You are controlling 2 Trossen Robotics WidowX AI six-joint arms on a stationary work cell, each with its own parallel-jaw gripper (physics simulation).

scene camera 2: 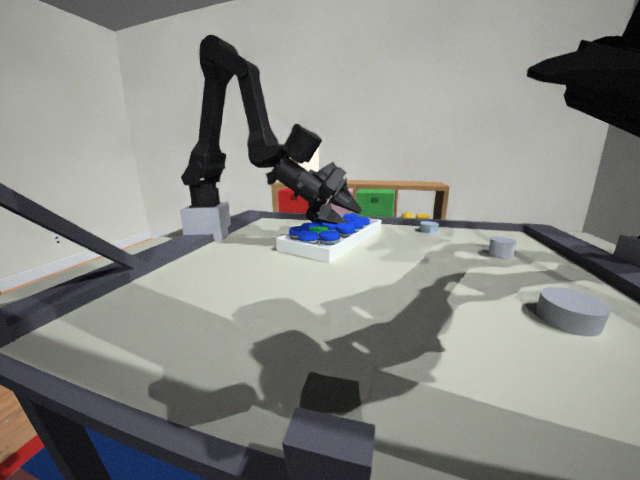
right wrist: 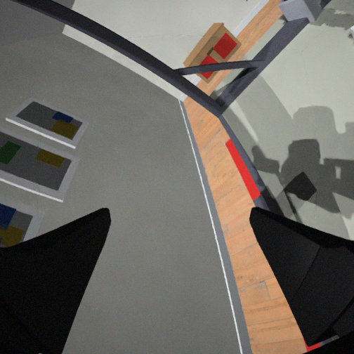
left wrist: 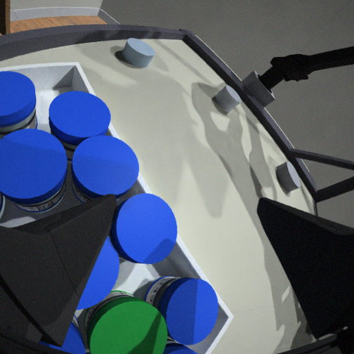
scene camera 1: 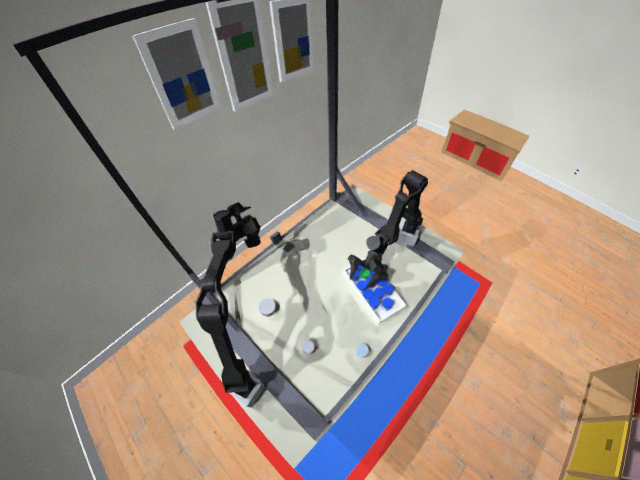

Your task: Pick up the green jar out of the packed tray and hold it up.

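Seen in the pictures: left gripper, fingertip midpoint: (scene camera 2: pixel 353 218) (scene camera 1: pixel 358 284); right gripper, fingertip midpoint: (scene camera 1: pixel 255 216); left arm's base, origin of the base link: (scene camera 2: pixel 205 205) (scene camera 1: pixel 409 228); right arm's base, origin of the base link: (scene camera 1: pixel 244 386).
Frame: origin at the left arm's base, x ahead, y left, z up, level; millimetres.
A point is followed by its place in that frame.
Note:
The green jar (scene camera 1: pixel 365 273) {x 305, y -127, z -41 mm} (scene camera 2: pixel 318 228) {x 301, y -128, z -41 mm} (left wrist: pixel 127 327) stands among several blue-lidded jars (scene camera 1: pixel 373 302) {x 427, y -51, z -41 mm} (scene camera 2: pixel 329 237) {x 320, y -192, z -44 mm} (left wrist: pixel 145 228) in the white tray (scene camera 1: pixel 384 314) {x 443, y 11, z -83 mm} (scene camera 2: pixel 305 250) {x 268, y -195, z -70 mm} (left wrist: pixel 37 75), near one end. In the left wrist view its lid is at the bottom edge, cut off by the frame. My left gripper (scene camera 1: pixel 360 279) {x 382, y -135, z -18 mm} (scene camera 2: pixel 352 217) {x 382, y -135, z -18 mm} (left wrist: pixel 188 203) is open and empty, tilted low over the tray. One finger covers part of the blue lids; the other appears over the table beside the tray. My right gripper (scene camera 1: pixel 245 207) (scene camera 2: pixel 547 85) (right wrist: pixel 181 215) is open and empty, raised far from the tray.
A wide grey disc (scene camera 1: pixel 267 306) {x 616, y -462, z -57 mm} (scene camera 2: pixel 572 311) {x 587, y -489, z -58 mm} and a smaller grey cylinder (scene camera 1: pixel 308 346) {x 699, y -226, z -52 mm} (scene camera 2: pixel 501 248) {x 684, y -246, z -65 mm} stand on the table, apart from the tray. A light-blue cylinder (scene camera 1: pixel 362 350) {x 629, y -26, z -63 mm} (scene camera 2: pixel 428 227) {x 615, y -48, z -70 mm} (left wrist: pixel 138 53) stands beyond the tray's other end. A dark frame edges the table.

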